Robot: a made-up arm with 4 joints.
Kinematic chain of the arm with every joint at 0, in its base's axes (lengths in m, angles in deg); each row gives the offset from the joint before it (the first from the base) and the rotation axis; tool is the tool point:
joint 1: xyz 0 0 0.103 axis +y
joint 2: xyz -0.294 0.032 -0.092 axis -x
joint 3: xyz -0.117 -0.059 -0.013 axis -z
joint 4: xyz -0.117 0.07 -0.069 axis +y
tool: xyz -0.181 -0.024 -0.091
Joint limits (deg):
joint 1: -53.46..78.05
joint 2: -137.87..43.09
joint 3: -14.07..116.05
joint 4: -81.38..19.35
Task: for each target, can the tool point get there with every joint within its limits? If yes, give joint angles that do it. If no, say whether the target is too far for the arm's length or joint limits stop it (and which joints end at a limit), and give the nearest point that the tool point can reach.
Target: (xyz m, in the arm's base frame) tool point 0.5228 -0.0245 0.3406
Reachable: no: joint limits stop it (at a limit: joint 1, joint 2) | nearest point 0.1252 0.0272 0.4138 | short by 0.408 m
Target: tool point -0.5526 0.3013 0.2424
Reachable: yes | joints 16.84 -95.21 17.95 -44.82
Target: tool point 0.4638 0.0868 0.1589
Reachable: no: joint limits stop it (at a limit: joint 1, joint 3) | nearest point 0.1183 0.0581 0.3811 | short by 0.412 m
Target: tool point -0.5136 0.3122 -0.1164
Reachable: yes | joints -15.81 -72.09 36.92 -34.90
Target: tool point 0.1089 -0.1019 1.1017
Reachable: no: too far | nearest point -0.0440 0.0144 0.7686 | short by 0.385 m
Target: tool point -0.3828 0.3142 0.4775
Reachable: yes | joints 62.70 -34.65 58.60 -17.53
